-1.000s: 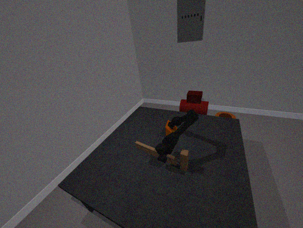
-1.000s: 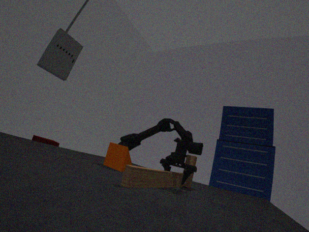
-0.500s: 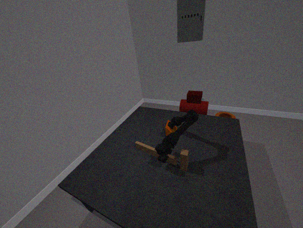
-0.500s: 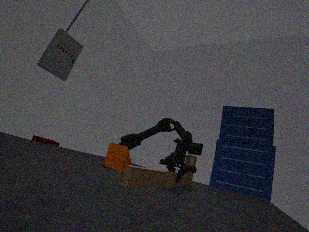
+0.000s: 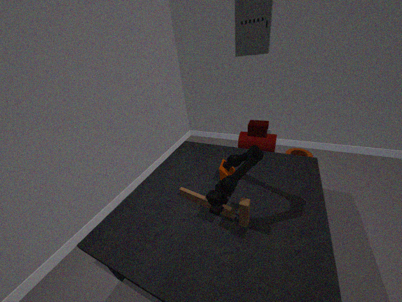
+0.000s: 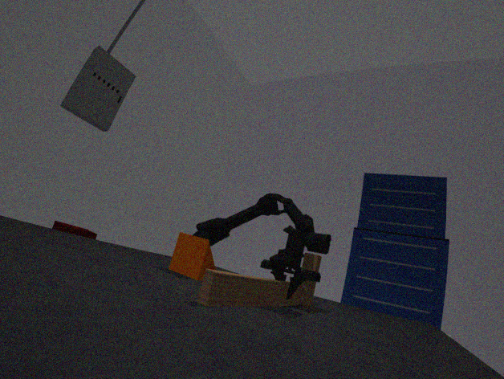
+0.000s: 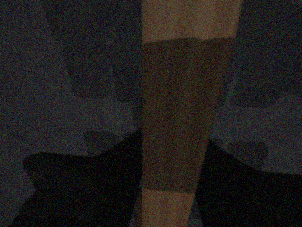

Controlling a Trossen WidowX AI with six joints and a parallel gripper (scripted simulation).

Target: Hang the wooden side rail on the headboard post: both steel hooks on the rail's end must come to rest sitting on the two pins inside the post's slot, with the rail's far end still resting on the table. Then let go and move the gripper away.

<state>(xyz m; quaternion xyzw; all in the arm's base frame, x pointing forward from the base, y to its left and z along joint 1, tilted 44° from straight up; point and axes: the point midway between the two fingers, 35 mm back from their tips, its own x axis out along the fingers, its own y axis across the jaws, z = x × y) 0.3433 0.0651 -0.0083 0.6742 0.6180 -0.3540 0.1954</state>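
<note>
My gripper tip is 40 mm short of the headboard post, 140 mm to the right of it and 60 mm below it.
</note>
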